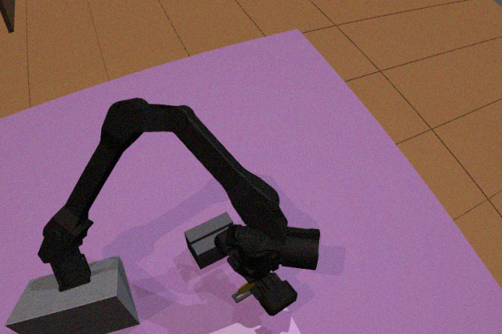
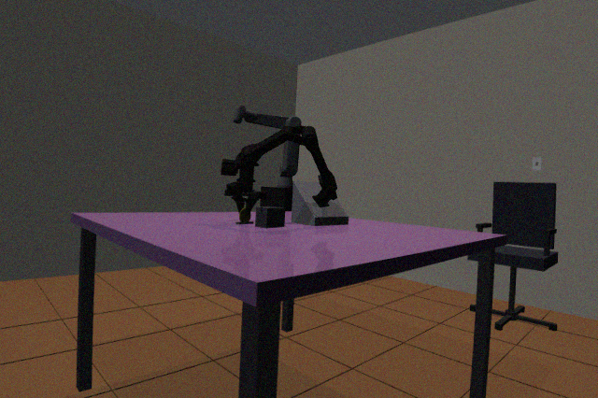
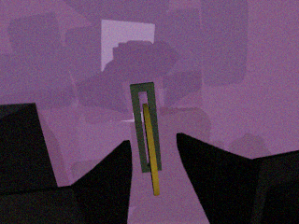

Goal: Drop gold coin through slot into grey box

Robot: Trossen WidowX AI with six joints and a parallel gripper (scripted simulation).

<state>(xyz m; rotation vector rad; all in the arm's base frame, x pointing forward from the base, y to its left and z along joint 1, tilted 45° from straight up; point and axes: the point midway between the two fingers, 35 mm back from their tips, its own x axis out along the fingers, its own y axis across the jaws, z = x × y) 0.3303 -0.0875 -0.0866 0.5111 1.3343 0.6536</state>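
Right now my gripper tip is right at the gold coin.
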